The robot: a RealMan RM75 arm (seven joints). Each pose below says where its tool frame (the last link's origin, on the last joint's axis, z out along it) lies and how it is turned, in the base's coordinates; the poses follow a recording.
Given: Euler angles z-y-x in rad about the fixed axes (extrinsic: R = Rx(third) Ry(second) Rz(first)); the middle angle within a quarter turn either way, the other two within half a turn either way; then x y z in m.
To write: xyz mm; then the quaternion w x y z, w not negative. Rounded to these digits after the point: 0 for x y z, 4 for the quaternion.
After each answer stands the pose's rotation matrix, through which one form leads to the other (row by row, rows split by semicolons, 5 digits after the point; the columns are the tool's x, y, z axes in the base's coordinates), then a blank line. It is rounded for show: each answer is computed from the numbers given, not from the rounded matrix.
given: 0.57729, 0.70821, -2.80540, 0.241, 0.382, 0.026
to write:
241, 382, 26, 0.2477, -0.8700, 0.3188, -0.2831
0.63644 -0.41452 0.65048; -0.69502 -0.67392 0.25056; 0.33451 -0.61156 -0.71701

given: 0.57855, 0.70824, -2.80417, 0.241, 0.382, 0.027
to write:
241, 382, 27, 0.2485, -0.8696, 0.3196, -0.2827
0.63590 -0.41531 0.65050; -0.69628 -0.67229 0.25144; 0.33290 -0.61282 -0.71668

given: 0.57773, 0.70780, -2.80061, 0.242, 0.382, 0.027
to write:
242, 382, 27, 0.2498, -0.8694, 0.3197, -0.2820
0.63648 -0.41494 0.65016; -0.69682 -0.67073 0.25409; 0.33066 -0.61477 -0.71605

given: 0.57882, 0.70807, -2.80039, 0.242, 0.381, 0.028
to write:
242, 381, 28, 0.2501, -0.8691, 0.3202, -0.2820
0.63588 -0.41554 0.65037; -0.69768 -0.66980 0.25418; 0.33000 -0.61538 -0.71583

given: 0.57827, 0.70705, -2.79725, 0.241, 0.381, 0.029
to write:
241, 381, 29, 0.2513, -0.8690, 0.3204, -0.2811
0.63667 -0.41555 0.64959; -0.69813 -0.66839 0.25665; 0.32753 -0.61690 -0.71565

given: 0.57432, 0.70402, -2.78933, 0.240, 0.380, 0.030
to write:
240, 380, 30, 0.2539, -0.8692, 0.3197, -0.2790
0.63995 -0.41410 0.64729; -0.69740 -0.66668 0.26299; 0.32263 -0.61972 -0.71544

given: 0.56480, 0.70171, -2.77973, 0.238, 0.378, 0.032
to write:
238, 378, 32, 0.2565, -0.8699, 0.3168, -0.2776
0.64513 -0.40879 0.64552; -0.69362 -0.66767 0.27038; 0.32047 -0.62218 -0.71428

